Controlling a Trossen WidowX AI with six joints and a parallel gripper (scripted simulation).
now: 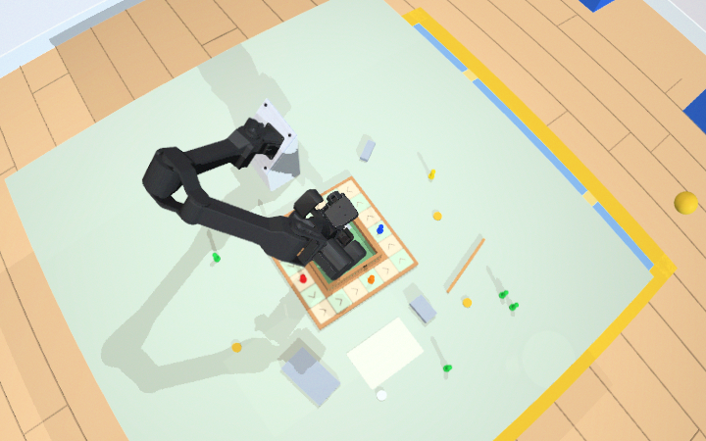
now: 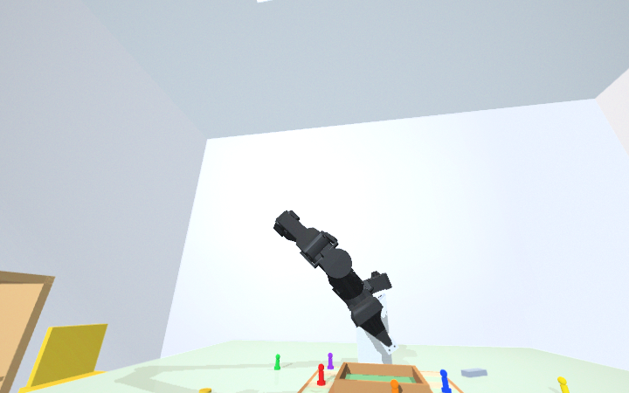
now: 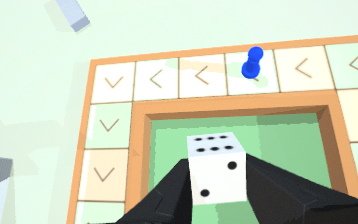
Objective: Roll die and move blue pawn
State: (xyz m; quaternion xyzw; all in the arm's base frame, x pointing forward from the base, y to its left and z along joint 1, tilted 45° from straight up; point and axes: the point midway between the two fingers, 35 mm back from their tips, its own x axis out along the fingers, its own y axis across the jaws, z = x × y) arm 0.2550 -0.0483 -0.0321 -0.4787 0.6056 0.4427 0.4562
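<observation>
The blue pawn is 5 cm ahead of my gripper tip, 8 cm to the left of it and 5 cm below it. Also, from my gripper tip: white die right at my gripper tip; red pawn 2 cm ahead, 14 cm to the right, 5 cm below; orange pawn 13 cm ahead, 2 cm to the right, 5 cm below.
</observation>
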